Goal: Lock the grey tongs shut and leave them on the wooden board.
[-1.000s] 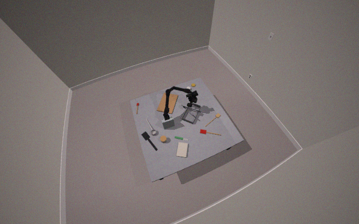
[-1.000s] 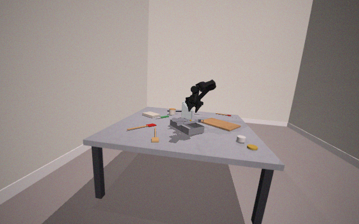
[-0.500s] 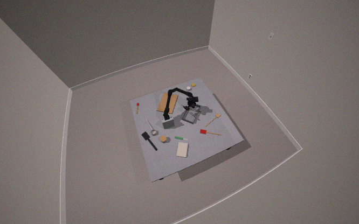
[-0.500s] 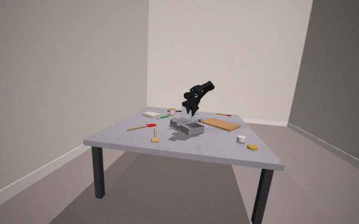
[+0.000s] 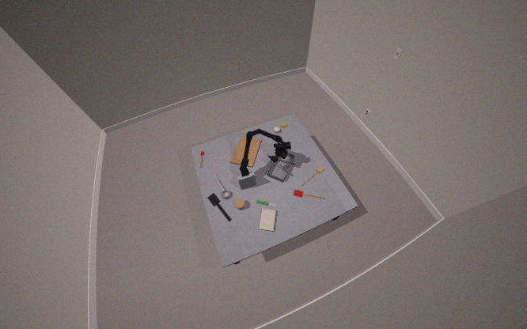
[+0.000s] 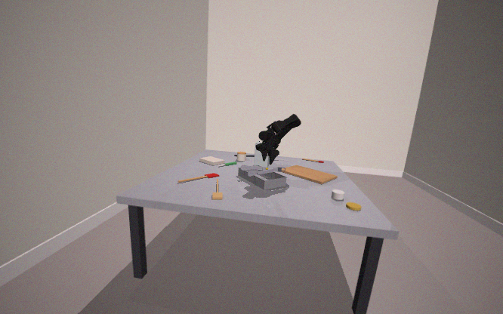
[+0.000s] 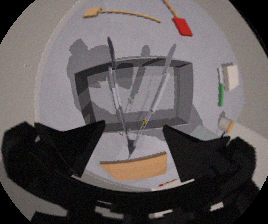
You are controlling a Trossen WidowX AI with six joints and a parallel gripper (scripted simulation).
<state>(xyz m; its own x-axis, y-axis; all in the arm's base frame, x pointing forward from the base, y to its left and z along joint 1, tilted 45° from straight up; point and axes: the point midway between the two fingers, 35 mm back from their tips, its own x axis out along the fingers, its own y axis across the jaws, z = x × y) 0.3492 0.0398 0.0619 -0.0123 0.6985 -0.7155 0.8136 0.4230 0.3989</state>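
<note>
The roasting tin is 90 mm below my gripper tip, 30 mm to the right of it and 20 mm ahead of it. From my gripper tip the other things lie so: wooden board (280 mm to the left, 260 mm behind, 110 mm below); red spatula (390 mm to the right, 120 mm ahead, 110 mm below); white cylinder (430 mm to the left, 150 mm ahead, 100 mm below).
</note>
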